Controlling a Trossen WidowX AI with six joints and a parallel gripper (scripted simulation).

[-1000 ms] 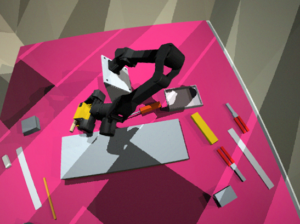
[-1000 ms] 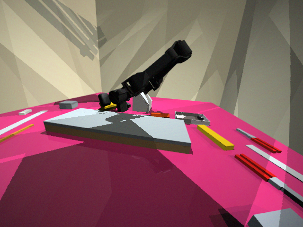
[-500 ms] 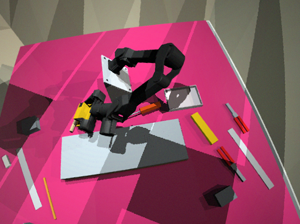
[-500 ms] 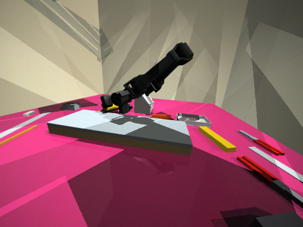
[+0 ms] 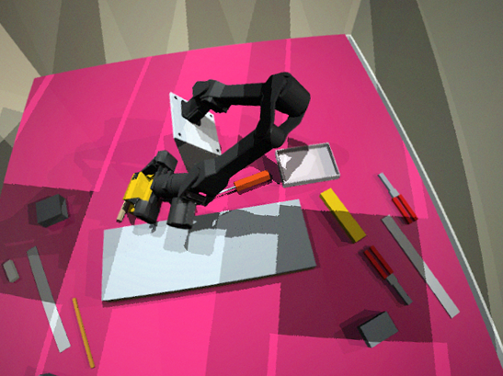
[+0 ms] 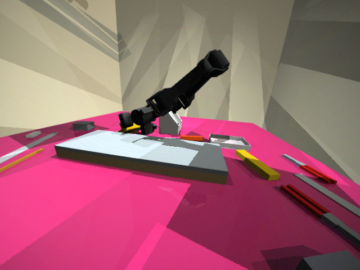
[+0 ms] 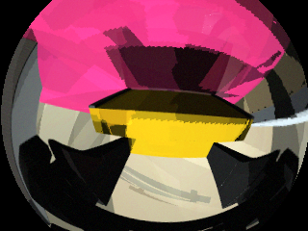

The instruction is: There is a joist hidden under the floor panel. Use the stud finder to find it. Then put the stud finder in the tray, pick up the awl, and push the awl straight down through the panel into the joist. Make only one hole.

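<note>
Right now the yellow stud finder is 1 cm to the left of my gripper tip, 1 cm below it and 1 cm behind it. The rest, counted from my gripper tip: pencil (35 cm ahead, 15 cm to the right, 6 cm below); then white eraser (38 cm to the right, 17 cm ahead, 6 cm below); then awl (5 cm below, 4 cm to the right).
</note>
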